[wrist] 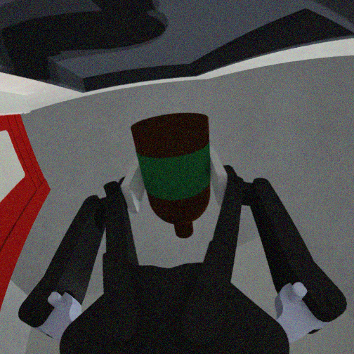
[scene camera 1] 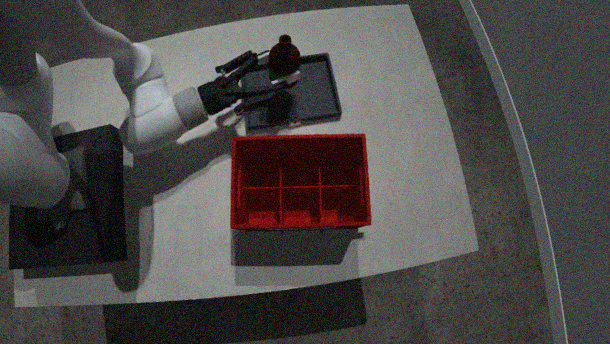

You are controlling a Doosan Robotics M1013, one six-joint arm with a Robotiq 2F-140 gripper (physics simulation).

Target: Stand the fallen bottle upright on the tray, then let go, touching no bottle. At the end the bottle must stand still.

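Places are measured from the arm's base along level axes (x ahead, y left, z up), in metres.
Pixels of known places: arm's base, link origin: (scene camera 1: 62, 183).
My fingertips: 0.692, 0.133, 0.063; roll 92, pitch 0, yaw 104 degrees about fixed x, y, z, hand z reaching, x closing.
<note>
Ahead of a thing's pixels: the offset from my fingertips to its top centre, as dx, dy, dz. "spot": to the spot under its first point. Level surfaces: height alone.
The brown bottle {-0.018, -0.005, +0.102} (scene camera 1: 285, 59) (wrist: 173, 172) with a green label is held between the finger pads. Its neck points up in the scene view and towards the gripper's palm in the wrist view; it looks roughly upright, but its exact tilt is hard to tell. My gripper (scene camera 1: 278, 67) (wrist: 175, 162) is shut on the bottle and holds it above the left back part of the dark tray {spot: +0.057, -0.041, -0.128} (scene camera 1: 317, 95) (wrist: 215, 30). A dark shadow falls on the tray below the bottle. The gap between the bottle's base and the tray cannot be judged exactly.
A red crate {spot: +0.082, -0.325, +0.043} (scene camera 1: 367, 180) (wrist: 20, 215) with compartments stands on the pale table {dz -0.133} (scene camera 1: 410, 150), in front of the tray in the scene view. The robot's dark base block (scene camera 1: 107, 200) is at the left. The white arm (scene camera 1: 152, 112) reaches in from the left.
</note>
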